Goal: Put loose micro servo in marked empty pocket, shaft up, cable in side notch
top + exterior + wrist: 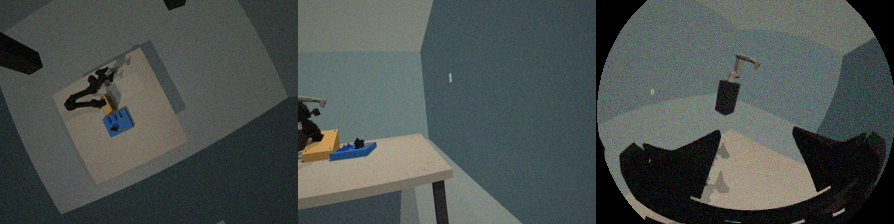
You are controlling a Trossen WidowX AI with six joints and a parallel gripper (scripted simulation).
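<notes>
My gripper tip is 520 mm short of the blue robot deck, 220 mm to the left of it and 320 mm above it.
</notes>
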